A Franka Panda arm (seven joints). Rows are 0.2 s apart.
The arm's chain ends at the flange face. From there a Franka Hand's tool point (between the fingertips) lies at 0.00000 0.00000 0.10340 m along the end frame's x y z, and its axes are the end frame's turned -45 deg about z.
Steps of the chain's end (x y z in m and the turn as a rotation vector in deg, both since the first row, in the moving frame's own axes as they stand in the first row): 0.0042, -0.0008, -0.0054, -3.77, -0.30, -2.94; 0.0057, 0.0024, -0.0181, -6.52, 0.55, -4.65; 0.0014, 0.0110, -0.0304, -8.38, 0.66, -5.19; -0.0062, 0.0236, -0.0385, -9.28, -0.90, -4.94; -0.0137, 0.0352, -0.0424, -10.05, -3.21, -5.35; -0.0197, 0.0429, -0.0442, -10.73, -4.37, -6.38; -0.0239, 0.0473, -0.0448, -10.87, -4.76, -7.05
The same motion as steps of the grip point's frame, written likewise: -0.0015, 0.0070, -0.0056, -2.45, -2.88, -2.94; -0.0049, 0.0150, -0.0188, -5.00, -4.22, -4.65; -0.0161, 0.0207, -0.0315, -6.39, -5.46, -5.19; -0.0335, 0.0235, -0.0399, -5.93, -7.20, -4.94; -0.0510, 0.0247, -0.0441, -4.84, -9.38, -5.35; -0.0629, 0.0255, -0.0463, -4.50, -10.68, -6.38; -0.0696, 0.0255, -0.0470, -4.32, -11.05, -7.05
